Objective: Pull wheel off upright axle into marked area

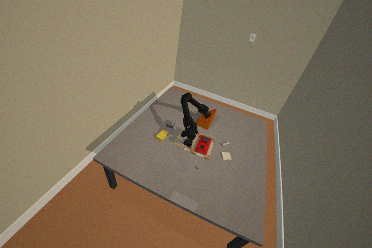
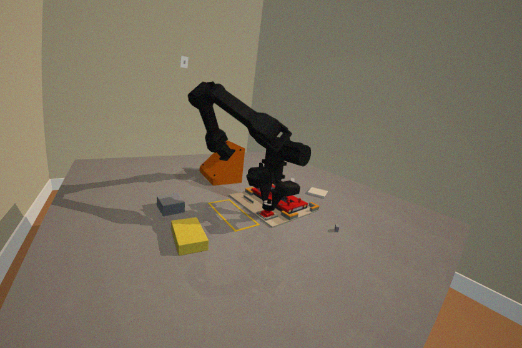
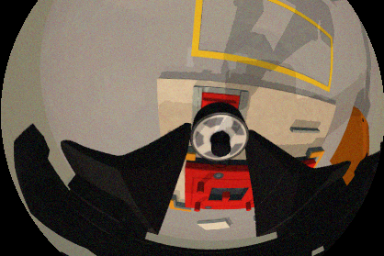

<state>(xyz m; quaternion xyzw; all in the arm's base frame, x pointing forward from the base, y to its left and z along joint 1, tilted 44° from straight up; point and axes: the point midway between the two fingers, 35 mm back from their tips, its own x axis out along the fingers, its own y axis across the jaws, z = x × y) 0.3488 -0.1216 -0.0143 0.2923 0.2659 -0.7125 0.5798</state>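
Now: gripper tip right at the wheel. The rest, counted from my gripper tip: upright axle (1 cm below); yellow block (26 cm to the right, 3 cm below, 1 cm behind); grey block (24 cm to the right, 19 cm behind, 2 cm below).
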